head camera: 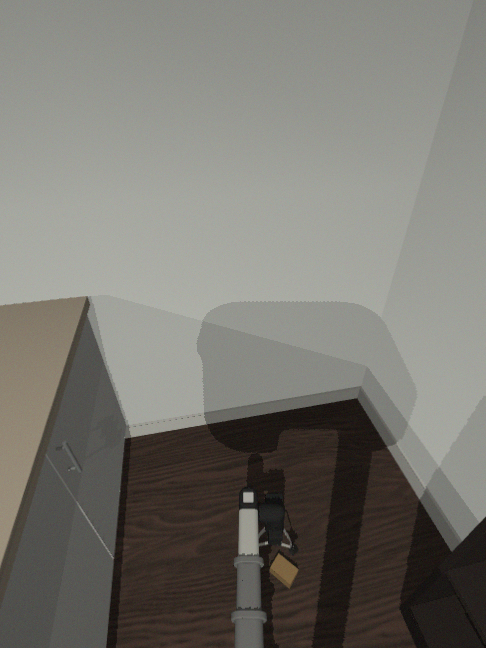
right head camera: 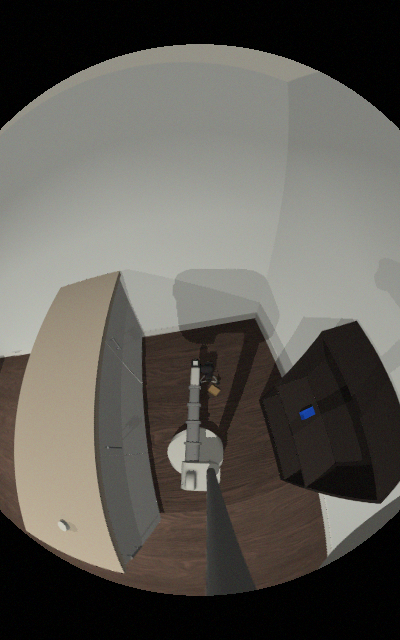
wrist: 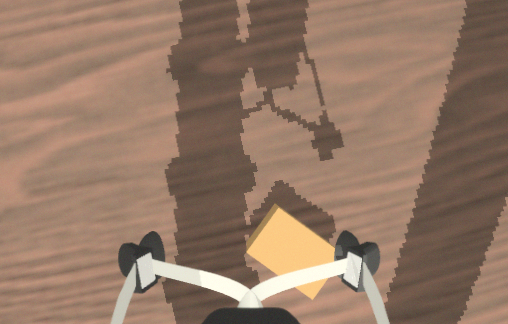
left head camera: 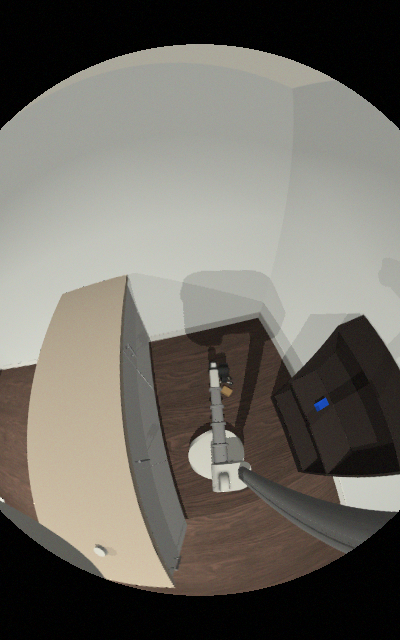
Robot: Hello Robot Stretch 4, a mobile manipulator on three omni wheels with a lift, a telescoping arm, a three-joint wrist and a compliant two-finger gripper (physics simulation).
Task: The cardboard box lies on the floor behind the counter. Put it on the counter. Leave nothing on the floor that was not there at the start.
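Note:
The gripper (wrist: 249,250) appears together with a cardboard box (wrist: 282,243). A counter is also visible, at (left head camera: 98,472) and again at (right head camera: 81,456).

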